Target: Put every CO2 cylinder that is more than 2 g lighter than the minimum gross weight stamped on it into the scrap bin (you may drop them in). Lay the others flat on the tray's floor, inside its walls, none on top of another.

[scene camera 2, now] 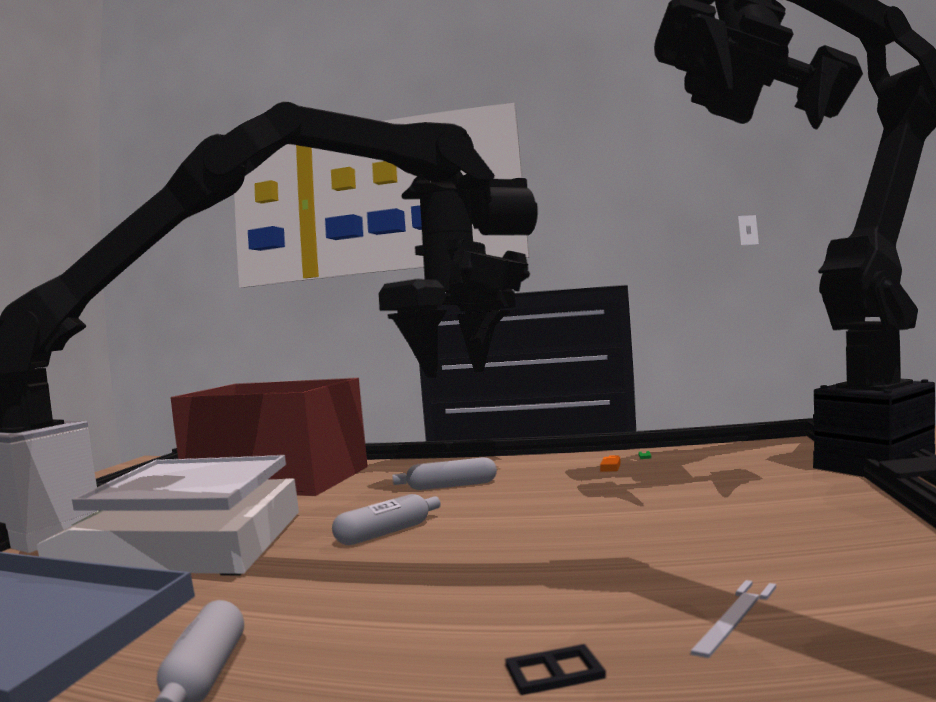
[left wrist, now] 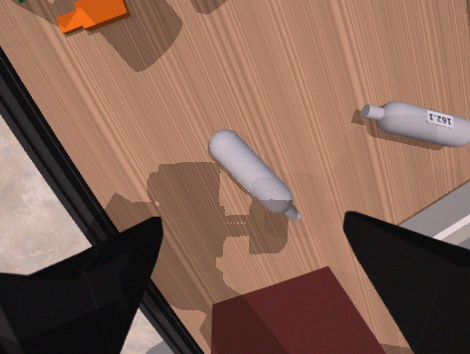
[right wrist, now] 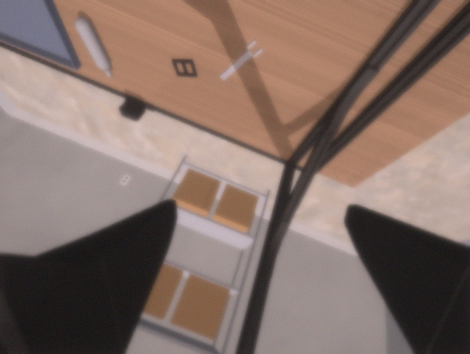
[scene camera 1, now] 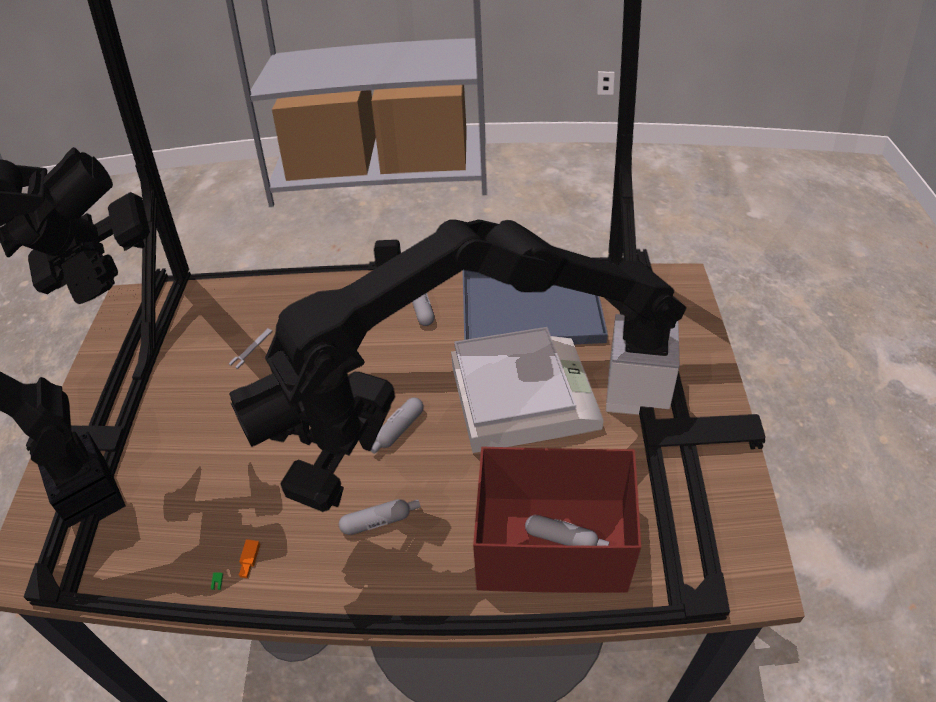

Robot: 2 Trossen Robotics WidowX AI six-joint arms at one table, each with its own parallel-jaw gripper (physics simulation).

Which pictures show the right gripper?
Scene camera 2, the right wrist view and scene camera 1 only.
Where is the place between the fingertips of the left gripper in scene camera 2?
456, 374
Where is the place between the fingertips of the right gripper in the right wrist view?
261, 210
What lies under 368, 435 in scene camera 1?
The left gripper.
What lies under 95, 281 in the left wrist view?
The left gripper.
